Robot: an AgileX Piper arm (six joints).
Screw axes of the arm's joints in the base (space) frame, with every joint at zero. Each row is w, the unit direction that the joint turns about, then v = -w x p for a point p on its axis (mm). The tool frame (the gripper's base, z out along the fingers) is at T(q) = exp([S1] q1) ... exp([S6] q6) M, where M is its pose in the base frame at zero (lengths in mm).
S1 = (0, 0, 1, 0, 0, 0)
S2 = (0, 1, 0, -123, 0, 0)
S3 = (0, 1, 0, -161.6, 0, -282.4)
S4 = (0.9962, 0, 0.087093, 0, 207.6, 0)
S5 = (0, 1, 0, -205.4, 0, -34.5)
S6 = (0.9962, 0, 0.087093, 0, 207.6, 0)
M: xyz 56.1 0 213.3 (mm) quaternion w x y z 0.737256 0 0.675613 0
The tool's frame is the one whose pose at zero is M.
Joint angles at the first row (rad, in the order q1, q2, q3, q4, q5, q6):
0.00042 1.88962 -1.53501 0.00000 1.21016 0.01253
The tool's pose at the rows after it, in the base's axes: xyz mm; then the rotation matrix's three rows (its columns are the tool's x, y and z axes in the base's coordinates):
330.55, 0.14, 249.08; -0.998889, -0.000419, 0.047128; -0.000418, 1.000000, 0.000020; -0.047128, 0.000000, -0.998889
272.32, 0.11, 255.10; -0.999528, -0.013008, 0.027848; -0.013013, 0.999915, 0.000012; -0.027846, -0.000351, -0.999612
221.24, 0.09, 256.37; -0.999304, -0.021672, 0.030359; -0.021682, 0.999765, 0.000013; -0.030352, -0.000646, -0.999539
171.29, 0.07, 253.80; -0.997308, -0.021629, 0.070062; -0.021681, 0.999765, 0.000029; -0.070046, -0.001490, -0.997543
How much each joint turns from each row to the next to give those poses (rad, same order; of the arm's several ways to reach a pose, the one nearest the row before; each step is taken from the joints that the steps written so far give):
0.00000 -0.16674 0.21284 0.00000 -0.00002 -0.01253
-0.00002 -0.19821 0.21659 0.00000 0.00091 -0.01261
0.00001 -0.18139 0.17603 0.00000 0.00286 -0.00867
0.00000 -0.19814 0.16580 0.00000 -0.00742 0.00000

